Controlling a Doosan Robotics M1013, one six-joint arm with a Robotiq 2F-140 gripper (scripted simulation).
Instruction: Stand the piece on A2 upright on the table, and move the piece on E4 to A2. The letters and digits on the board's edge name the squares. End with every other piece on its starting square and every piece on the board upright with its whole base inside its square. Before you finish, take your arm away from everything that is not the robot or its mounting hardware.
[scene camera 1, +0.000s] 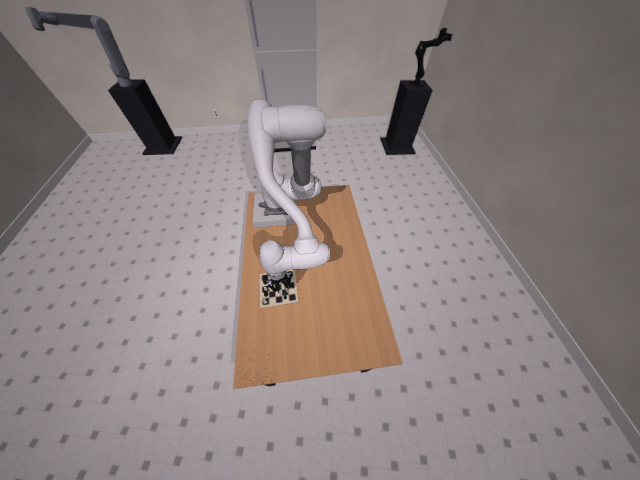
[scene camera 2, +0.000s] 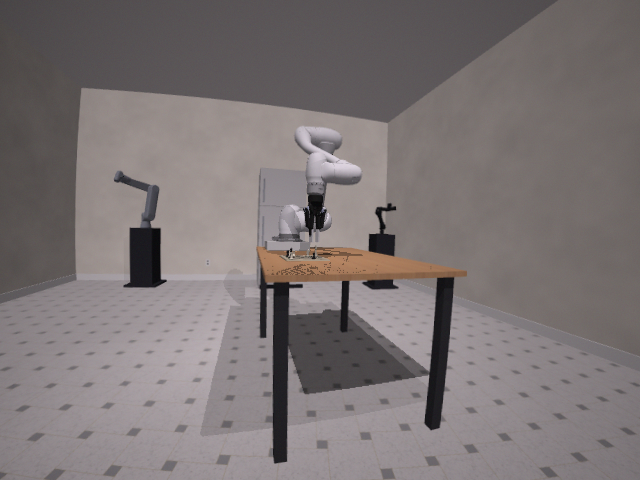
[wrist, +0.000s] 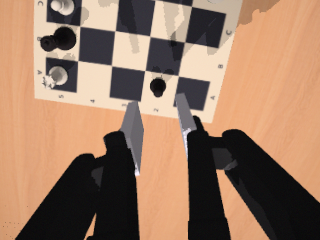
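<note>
There's a small chessboard (scene camera 1: 273, 299) that I can see, and the wrist view gives me the chessboard (wrist: 115, 58) too. I can also see my gripper (wrist: 158, 112).
</note>
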